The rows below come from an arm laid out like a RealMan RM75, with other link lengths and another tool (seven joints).
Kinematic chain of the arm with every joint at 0, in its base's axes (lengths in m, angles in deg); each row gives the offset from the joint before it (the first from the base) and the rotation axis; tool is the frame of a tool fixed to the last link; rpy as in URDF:
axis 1: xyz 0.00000 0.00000 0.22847 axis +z
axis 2: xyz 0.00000 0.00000 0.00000 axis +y
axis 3: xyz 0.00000 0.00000 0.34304 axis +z
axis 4: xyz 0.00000 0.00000 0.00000 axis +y
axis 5: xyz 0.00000 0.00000 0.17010 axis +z
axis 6: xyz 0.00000 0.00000 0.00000 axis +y
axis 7: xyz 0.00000 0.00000 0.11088 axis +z
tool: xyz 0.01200 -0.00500 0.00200 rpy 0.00 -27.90 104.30
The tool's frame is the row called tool.
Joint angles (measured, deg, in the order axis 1, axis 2, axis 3, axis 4, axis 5, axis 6, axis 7), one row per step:
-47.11 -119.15 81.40 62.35 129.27 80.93 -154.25
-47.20 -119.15 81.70 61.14 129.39 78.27 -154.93
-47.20 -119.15 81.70 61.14 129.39 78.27 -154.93
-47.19 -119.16 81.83 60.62 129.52 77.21 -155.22
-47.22 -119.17 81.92 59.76 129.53 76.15 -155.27
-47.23 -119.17 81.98 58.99 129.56 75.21 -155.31
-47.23 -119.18 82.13 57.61 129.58 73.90 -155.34
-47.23 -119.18 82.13 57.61 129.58 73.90 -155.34
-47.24 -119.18 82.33 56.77 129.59 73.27 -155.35
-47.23 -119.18 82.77 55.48 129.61 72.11 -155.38
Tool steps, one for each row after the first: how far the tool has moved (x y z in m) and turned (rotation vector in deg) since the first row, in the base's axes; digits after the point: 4 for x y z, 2 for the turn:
-0.0019 0.0043 -0.0017 1.90 -0.35 1.02
-0.0019 0.0043 -0.0017 1.90 -0.35 1.02
-0.0032 0.0058 -0.0024 2.65 -0.40 1.49
-0.0052 0.0073 -0.0037 3.22 -0.45 2.02
-0.0072 0.0086 -0.0046 3.75 -0.47 2.51
-0.0112 0.0101 -0.0067 4.30 -0.38 3.42
-0.0112 0.0101 -0.0067 4.30 -0.38 3.42
-0.0137 0.0105 -0.0082 4.43 -0.18 3.92
-0.0177 0.0110 -0.0107 4.74 0.16 4.62

